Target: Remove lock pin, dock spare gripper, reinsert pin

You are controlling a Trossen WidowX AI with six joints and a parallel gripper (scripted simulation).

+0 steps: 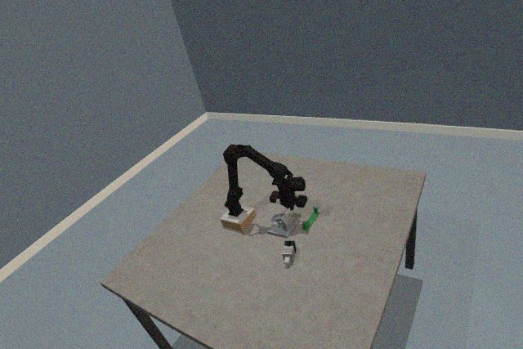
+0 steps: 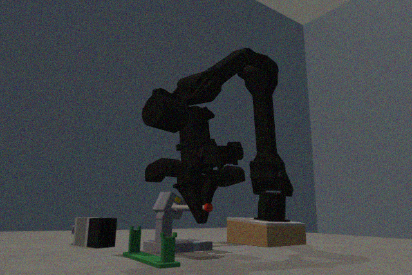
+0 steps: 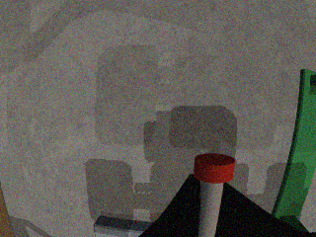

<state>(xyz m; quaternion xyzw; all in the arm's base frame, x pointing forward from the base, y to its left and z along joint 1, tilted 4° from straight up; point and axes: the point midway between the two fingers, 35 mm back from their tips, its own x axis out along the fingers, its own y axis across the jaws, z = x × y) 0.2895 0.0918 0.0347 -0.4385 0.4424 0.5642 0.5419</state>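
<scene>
Now: gripper tip 100 mm short of the green pin rest and 30 mm above it. Also, from my gripper tip: spare gripper (250 mm to the right, 100 mm ahead, 30 mm below); grey mount (100 mm to the right, 10 mm behind).
</scene>
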